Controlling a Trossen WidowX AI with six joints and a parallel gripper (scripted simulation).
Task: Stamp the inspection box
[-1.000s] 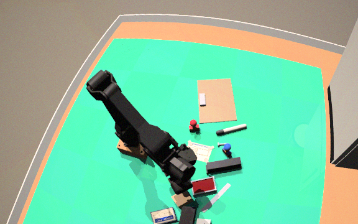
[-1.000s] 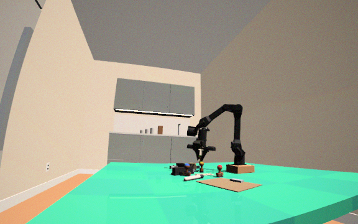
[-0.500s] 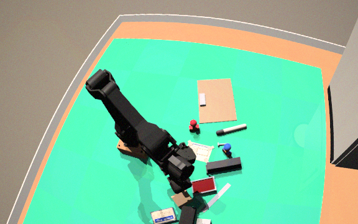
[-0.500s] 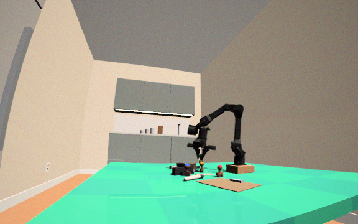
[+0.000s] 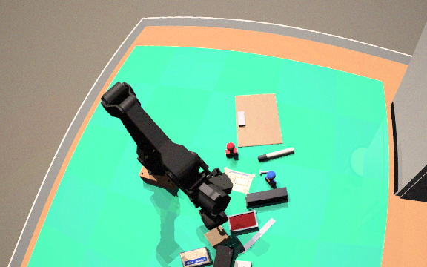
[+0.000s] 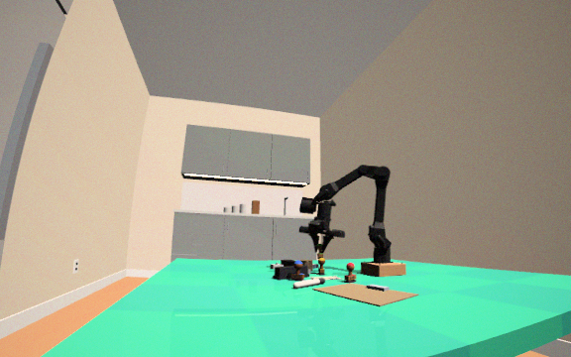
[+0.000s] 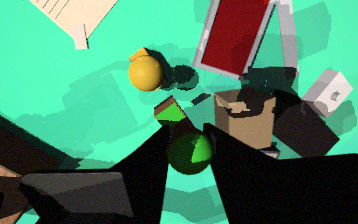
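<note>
Now: the red ink pad 90 mm ahead of my gripper tip, 80 mm below it and 10 mm to the right of it. Round my gripper tip: yellow-knobbed stamp: 60 mm below, 40 mm to the left, 20 mm ahead; then green-knobbed stamp: 10 mm below; then cream card: 140 mm to the left, 80 mm below, 50 mm ahead.
</note>
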